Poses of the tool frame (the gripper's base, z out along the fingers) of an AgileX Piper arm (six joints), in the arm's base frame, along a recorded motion.
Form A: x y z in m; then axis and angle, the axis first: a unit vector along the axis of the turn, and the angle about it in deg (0 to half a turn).
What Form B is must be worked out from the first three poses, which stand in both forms.
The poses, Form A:
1: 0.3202, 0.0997, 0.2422, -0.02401, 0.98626, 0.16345, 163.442
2: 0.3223, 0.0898, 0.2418, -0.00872, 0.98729, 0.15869, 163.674
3: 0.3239, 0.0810, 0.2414, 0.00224, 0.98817, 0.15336, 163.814
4: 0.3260, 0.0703, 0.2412, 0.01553, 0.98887, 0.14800, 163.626
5: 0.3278, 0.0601, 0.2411, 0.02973, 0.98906, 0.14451, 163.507
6: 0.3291, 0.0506, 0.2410, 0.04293, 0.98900, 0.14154, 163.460
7: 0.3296, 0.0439, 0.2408, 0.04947, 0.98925, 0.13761, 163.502
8: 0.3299, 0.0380, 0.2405, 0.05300, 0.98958, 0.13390, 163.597
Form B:
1: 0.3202, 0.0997, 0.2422, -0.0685, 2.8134, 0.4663
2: 0.3223, 0.0898, 0.2418, -0.0249, 2.8203, 0.4533
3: 0.3239, 0.0810, 0.2414, 0.0064, 2.8253, 0.4385
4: 0.3260, 0.0703, 0.2412, 0.0444, 2.8240, 0.4227
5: 0.3278, 0.0601, 0.2411, 0.0848, 2.8225, 0.4124
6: 0.3291, 0.0506, 0.2410, 0.1225, 2.8215, 0.4038
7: 0.3296, 0.0439, 0.2408, 0.1412, 2.8230, 0.3927
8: 0.3299, 0.0380, 0.2405, 0.1513, 2.8255, 0.3823
